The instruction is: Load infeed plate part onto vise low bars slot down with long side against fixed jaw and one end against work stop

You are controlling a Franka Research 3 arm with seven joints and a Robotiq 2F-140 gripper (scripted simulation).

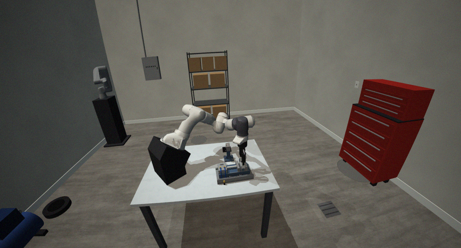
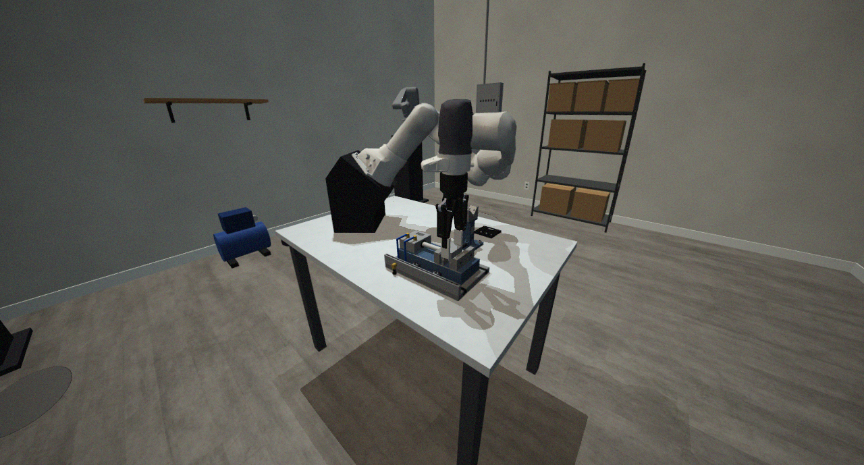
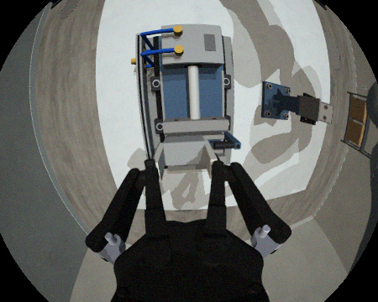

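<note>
My hand is 30 mm above the part. The rest, counted from my hand: black infeed plate 400 mm to the left, 120 mm below, 70 mm behind.
</note>
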